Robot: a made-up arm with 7 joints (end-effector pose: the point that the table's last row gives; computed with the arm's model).
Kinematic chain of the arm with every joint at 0, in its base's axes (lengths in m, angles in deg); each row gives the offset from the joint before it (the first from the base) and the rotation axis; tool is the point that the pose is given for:
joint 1: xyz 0 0 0.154 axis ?
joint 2: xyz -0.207 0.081 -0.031 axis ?
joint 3: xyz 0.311 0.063 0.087 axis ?
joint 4: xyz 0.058 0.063 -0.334 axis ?
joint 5: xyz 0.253 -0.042 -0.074 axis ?
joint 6: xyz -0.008 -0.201 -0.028 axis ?
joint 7: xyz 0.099 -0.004 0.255 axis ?
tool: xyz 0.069 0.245 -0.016
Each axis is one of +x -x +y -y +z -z.
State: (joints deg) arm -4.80 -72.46 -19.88 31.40 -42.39 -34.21 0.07
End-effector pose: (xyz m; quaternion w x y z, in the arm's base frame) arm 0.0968 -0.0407 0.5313 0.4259 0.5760 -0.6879 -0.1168
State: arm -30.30 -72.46 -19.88 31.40 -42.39 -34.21 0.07
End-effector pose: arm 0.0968 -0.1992 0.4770 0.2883 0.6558 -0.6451 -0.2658
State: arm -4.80 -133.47 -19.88 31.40 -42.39 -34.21 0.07
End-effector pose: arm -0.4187 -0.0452 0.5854 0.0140 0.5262 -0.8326 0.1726
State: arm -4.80 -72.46 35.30 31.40 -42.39 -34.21 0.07
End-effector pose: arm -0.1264 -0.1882 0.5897 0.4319 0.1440 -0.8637 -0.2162
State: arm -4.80 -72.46 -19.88 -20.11 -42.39 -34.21 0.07
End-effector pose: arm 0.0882 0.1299 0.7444 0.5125 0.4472 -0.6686 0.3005
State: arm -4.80 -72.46 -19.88 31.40 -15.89 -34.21 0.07
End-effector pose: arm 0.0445 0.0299 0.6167 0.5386 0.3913 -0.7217 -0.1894
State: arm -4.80 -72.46 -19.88 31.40 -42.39 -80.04 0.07
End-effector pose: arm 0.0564 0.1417 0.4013 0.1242 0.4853 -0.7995 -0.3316
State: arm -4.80 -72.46 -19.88 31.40 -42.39 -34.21 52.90
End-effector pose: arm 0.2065 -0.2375 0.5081 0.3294 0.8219 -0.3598 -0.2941
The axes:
joint 1: -x
joint 2: +y
joint 3: -x
joint 4: -z
joint 5: -x
joint 6: +y
joint 7: -z

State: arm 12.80 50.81 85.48 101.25 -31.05 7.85 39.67
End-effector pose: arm 0.2584 -0.1295 0.4363 0.6364 -0.3665 -0.4780 -0.4819
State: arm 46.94 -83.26 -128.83 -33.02 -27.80 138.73 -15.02
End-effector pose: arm -0.8880 0.7393 0.2780 0.0530 0.5377 -0.3010 -0.7858
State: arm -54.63 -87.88 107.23 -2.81 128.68 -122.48 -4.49
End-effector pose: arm -0.4381 -0.4020 0.1319 0.4702 -0.6773 0.2986 0.4806
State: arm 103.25 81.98 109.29 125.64 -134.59 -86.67 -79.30
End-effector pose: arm 0.0747 -0.4070 0.4608 0.1213 -0.3541 -0.3834 0.8443
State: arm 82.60 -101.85 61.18 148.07 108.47 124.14 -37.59
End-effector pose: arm -0.0804 -0.1457 0.3265 0.5969 0.7963 0.0971 0.0090
